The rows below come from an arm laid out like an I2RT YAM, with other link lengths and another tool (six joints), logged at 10 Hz.
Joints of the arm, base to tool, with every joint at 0 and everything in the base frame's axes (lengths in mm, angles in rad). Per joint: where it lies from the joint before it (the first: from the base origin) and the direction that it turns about. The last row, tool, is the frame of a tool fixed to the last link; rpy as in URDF.
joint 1: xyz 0.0 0.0 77.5 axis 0 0 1
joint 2: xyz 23.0 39.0 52.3 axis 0 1 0
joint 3: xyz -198.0 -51.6 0.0 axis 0 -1 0
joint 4: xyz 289.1 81.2 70.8 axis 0 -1 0
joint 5: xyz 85.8 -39.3 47.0 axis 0 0 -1
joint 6: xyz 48.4 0.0 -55.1 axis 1 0 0
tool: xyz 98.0 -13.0 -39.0 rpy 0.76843 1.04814 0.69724
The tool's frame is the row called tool.
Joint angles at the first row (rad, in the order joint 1, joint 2, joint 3, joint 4, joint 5, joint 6):
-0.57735 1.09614 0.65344 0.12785 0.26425 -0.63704
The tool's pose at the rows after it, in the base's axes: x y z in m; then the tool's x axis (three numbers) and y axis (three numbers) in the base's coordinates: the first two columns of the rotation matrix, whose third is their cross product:
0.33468 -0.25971 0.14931 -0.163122 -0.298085 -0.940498 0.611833 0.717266 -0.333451
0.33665 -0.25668 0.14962 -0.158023 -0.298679 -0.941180 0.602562 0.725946 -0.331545
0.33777 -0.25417 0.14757 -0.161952 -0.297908 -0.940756 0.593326 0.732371 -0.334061
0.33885 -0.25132 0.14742 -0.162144 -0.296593 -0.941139 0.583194 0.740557 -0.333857
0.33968 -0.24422 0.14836 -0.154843 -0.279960 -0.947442 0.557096 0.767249 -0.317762
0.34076 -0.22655 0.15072 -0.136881 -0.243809 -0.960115 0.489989 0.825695 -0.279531
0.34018 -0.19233 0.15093 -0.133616 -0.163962 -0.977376 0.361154 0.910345 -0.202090
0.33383 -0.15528 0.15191 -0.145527 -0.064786 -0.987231 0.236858 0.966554 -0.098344
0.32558 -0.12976 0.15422 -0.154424 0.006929 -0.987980 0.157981 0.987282 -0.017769
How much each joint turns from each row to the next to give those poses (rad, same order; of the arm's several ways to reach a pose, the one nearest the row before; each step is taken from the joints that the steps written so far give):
0.00589 -0.01437 -0.00528 -0.00727 -0.02972 0.00078
0.00620 -0.00492 -0.00191 -0.00284 -0.00747 -0.00030
0.00564 0.00004 -0.00253 -0.00411 -0.00301 -0.00292
0.00497 -0.00570 -0.00072 -0.00988 -0.00689 -0.00146
0.00392 -0.02806 -0.00142 -0.04255 -0.03401 0.00795
0.00878 -0.06871 -0.00807 -0.09206 -0.08366 0.01291
0.02117 -0.09407 0.00346 -0.17251 -0.13934 0.02073
0.02160 -0.08530 0.01286 -0.17653 -0.13618 0.03061
0.01020 -0.06532 0.00374 -0.11406 -0.09559 0.02329

